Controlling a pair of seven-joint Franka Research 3 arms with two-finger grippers.
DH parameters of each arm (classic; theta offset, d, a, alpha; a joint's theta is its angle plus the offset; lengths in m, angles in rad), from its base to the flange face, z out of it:
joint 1: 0 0.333 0 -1.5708
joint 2: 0 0 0 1.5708
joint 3: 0 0.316 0.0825 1.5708
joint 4: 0 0 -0.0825 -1.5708
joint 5: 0 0.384 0 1.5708
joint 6: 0 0 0.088 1.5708
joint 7: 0 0.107 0 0
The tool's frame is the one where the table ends.
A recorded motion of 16 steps. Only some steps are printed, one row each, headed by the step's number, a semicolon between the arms.
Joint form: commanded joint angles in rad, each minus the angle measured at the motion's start. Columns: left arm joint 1, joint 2, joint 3, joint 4, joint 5, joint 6, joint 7; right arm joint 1, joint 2, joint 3, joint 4, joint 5, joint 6, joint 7.
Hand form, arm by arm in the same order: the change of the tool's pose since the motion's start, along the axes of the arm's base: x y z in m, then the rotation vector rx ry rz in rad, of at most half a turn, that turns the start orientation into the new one. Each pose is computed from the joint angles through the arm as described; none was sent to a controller.
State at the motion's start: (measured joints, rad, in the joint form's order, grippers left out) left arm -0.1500 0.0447 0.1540 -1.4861 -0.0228 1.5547 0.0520; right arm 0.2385 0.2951 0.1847 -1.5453 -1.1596 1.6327 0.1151
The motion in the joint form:
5: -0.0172 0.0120 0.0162 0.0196 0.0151 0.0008 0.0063; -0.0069 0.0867 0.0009 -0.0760 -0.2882 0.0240 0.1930
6: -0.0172 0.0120 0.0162 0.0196 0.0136 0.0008 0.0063; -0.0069 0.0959 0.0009 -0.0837 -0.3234 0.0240 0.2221
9: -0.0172 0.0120 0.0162 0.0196 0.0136 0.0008 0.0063; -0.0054 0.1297 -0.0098 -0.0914 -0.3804 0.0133 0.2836
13: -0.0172 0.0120 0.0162 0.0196 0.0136 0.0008 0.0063; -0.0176 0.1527 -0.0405 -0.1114 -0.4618 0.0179 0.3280
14: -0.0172 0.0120 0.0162 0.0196 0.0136 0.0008 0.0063; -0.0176 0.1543 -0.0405 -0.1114 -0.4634 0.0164 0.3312
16: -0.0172 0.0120 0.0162 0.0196 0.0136 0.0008 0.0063; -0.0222 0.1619 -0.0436 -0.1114 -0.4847 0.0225 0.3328
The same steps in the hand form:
5: 0.0038 0.0002 0.0026 0.0180 -0.0087 -0.0068; 0.0193 -0.0038 -0.0674 -0.2154 -0.1329 0.0529
6: 0.0038 0.0000 0.0026 0.0165 -0.0087 -0.0069; 0.0208 -0.0037 -0.0740 -0.2374 -0.1566 0.0614
9: 0.0038 0.0000 0.0026 0.0165 -0.0087 -0.0069; 0.0265 -0.0091 -0.0949 -0.2787 -0.1930 0.0584
13: 0.0038 0.0000 0.0026 0.0165 -0.0087 -0.0069; 0.0347 -0.0329 -0.1127 -0.3486 -0.2207 0.0616
14: 0.0038 0.0000 0.0026 0.0165 -0.0087 -0.0069; 0.0348 -0.0330 -0.1135 -0.3497 -0.2227 0.0607
16: 0.0038 0.0000 0.0026 0.0165 -0.0087 -0.0069; 0.0376 -0.0366 -0.1171 -0.3651 -0.2238 0.0711

